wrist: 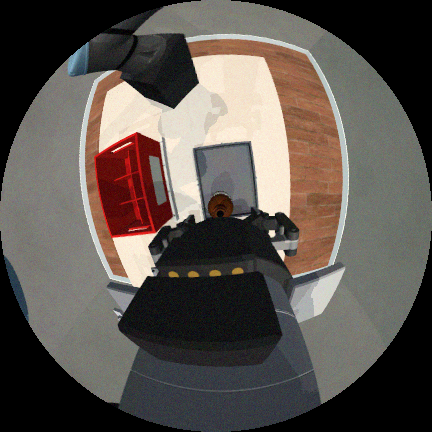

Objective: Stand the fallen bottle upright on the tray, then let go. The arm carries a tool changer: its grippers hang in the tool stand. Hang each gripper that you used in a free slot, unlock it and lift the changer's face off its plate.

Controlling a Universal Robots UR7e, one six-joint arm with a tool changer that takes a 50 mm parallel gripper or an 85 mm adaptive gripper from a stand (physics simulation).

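The brown bottle shows from above in the wrist view. It stands upright with its neck toward the camera, near the short edge of the grey tray that is closest to my gripper. My gripper is open, with its two dark fingers spread wide to the left and right above the bottle and apart from it. The black gripper body hides part of what lies below. The tool stand and its slots cannot be made out in this view.
A red compartment box is on the left of the tray, with a thin grey bar between them. A dark arm part hangs over the upper left. The brick-patterned strip runs along the right edge.
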